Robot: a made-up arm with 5 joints.
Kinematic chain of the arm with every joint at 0, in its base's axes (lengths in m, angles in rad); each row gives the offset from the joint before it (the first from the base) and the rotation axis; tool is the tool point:
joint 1: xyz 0 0 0.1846 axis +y
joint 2: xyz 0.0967 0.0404 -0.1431 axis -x
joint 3: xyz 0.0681 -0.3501 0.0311 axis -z
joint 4: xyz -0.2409 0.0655 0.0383 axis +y
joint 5: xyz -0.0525 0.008 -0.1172 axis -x
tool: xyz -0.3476 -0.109 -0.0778
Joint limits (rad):
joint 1: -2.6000..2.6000
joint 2: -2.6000..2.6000
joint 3: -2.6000..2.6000
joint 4: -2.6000..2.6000
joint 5: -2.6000..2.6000
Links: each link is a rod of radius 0.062 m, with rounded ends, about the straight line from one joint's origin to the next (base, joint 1, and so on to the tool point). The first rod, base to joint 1, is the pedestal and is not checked.
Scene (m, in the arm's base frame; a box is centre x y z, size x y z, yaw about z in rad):
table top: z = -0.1
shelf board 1: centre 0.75 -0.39 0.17 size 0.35 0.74 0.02 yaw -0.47
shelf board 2: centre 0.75 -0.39 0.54 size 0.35 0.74 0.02 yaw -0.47
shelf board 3: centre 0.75 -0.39 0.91 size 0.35 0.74 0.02 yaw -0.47
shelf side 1: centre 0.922 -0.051 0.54 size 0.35 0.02 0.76 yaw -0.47
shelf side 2: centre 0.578 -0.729 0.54 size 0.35 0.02 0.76 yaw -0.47
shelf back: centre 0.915 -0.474 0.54 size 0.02 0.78 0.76 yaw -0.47
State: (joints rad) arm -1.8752 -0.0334 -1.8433 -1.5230 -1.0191
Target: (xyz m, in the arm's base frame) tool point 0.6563 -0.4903 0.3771
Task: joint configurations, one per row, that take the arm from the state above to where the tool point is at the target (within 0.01 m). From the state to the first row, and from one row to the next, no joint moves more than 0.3 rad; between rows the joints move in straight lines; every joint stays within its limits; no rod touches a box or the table.
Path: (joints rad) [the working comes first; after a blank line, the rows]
Joints at the target: -1.6354 -0.2104 -1.8481 -0.9641 -1.0799
Straight joint move there: clear.

1: -1.7553 -0.1219 -1.8457 -1.2435 -1.0495
2: -1.6354 -0.2104 -1.8481 -0.9641 -1.0799

